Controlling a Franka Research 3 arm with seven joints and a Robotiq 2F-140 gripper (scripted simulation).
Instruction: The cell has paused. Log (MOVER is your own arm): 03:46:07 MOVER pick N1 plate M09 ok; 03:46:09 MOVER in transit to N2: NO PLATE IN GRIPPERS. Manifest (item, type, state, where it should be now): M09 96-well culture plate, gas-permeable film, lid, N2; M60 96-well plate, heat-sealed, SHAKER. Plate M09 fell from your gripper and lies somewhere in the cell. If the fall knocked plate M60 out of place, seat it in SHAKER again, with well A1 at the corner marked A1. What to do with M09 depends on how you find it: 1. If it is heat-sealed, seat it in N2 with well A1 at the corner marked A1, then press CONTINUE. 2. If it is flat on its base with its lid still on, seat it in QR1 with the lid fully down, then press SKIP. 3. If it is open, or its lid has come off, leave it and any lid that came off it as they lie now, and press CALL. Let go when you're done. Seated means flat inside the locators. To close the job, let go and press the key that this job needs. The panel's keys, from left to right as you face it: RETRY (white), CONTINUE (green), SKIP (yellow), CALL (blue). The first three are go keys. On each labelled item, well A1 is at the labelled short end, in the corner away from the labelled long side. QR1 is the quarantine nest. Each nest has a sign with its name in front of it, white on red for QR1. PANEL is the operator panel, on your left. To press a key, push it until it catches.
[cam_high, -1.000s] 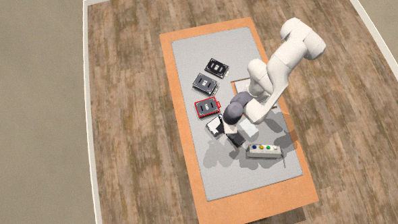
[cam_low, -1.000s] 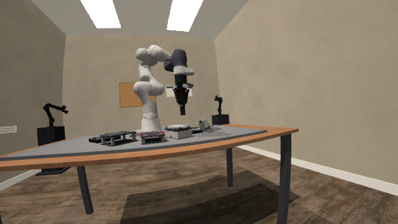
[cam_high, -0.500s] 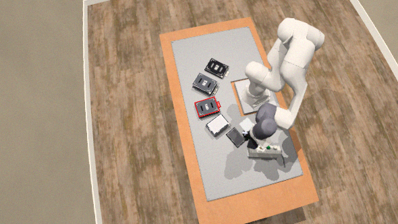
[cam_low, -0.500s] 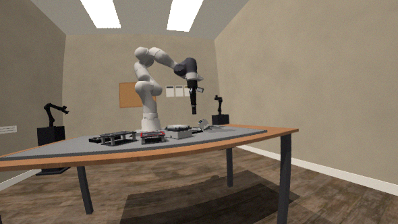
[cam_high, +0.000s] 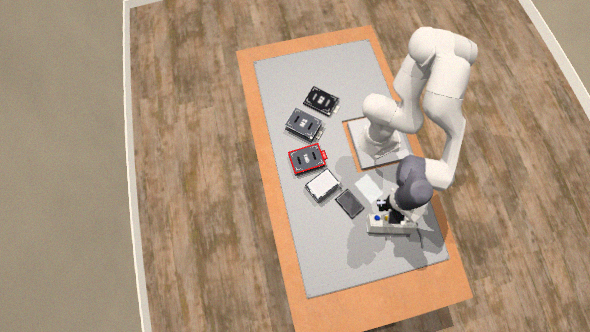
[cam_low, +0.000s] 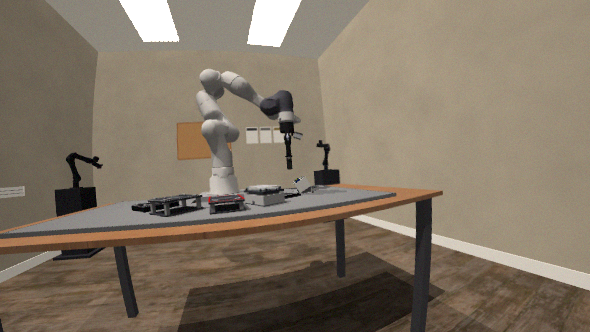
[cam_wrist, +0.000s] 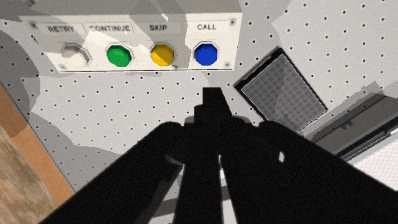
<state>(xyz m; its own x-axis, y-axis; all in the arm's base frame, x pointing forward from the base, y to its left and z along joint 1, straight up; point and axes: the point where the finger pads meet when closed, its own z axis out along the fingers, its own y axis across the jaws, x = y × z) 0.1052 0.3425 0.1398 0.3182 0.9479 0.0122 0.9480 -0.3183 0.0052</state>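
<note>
My hand is 10 mm short of the blue call key, 40 mm to the right of it and 90 mm above it. Round my hand: yellow skip key 40 mm behind, 50 mm to the left, 90 mm below; green continue key 90 mm behind, 70 mm to the left, 90 mm below; white retry key 130 mm behind, 80 mm to the left, 90 mm below.
</note>
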